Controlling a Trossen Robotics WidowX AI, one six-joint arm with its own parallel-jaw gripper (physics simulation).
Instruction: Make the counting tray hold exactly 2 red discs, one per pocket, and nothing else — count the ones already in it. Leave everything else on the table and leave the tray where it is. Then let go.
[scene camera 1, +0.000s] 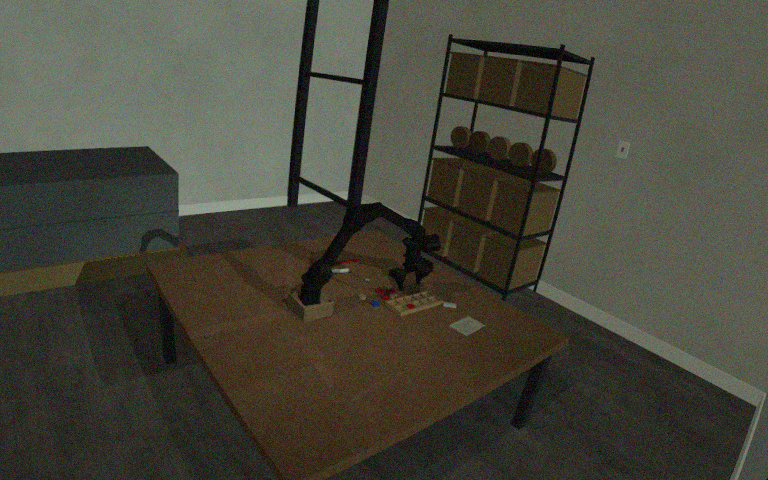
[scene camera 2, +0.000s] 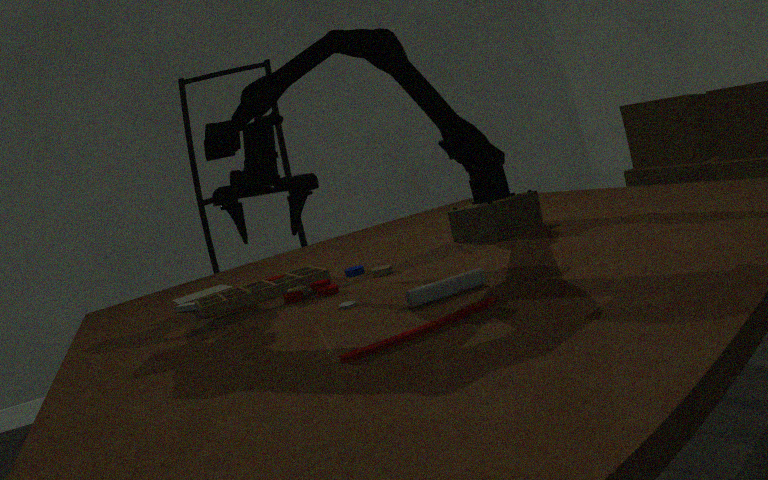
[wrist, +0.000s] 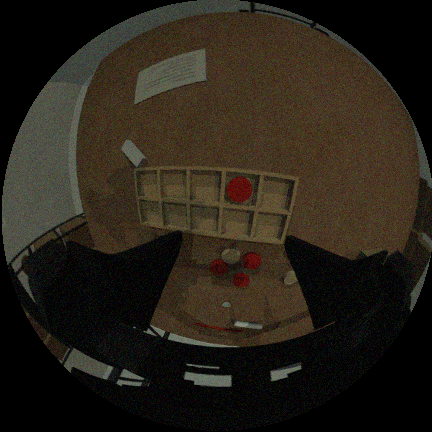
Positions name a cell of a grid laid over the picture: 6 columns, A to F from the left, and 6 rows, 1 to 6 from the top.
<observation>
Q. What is my gripper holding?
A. Nothing.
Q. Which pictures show my gripper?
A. Scene camera 1, scene camera 2 and the wrist view: all of them.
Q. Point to a wooden counting tray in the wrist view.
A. C3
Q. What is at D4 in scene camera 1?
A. A wooden counting tray.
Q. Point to my gripper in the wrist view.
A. At D4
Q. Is my gripper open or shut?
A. Open.
</observation>
